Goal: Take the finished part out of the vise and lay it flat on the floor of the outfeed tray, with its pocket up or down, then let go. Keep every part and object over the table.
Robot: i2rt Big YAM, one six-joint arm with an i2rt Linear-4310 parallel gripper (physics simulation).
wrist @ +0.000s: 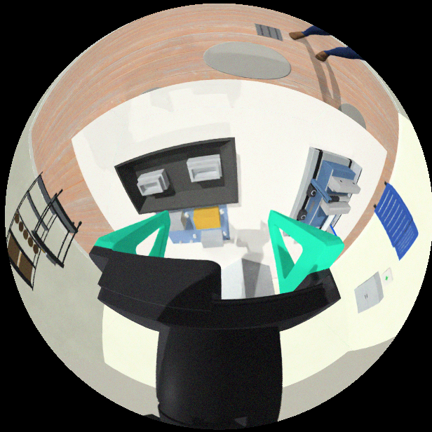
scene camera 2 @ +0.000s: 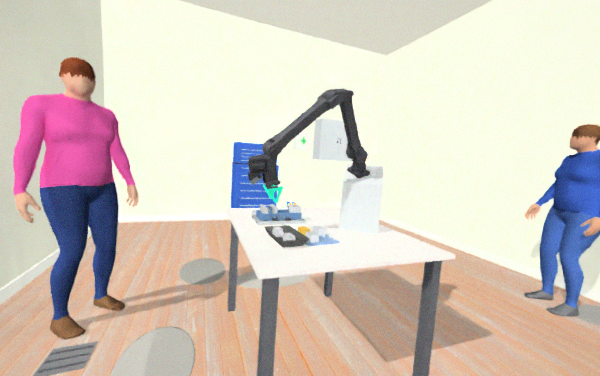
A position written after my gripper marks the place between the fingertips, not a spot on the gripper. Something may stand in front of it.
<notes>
I see my gripper [wrist: 218, 215] and a blue vise [wrist: 339, 170].
</notes>
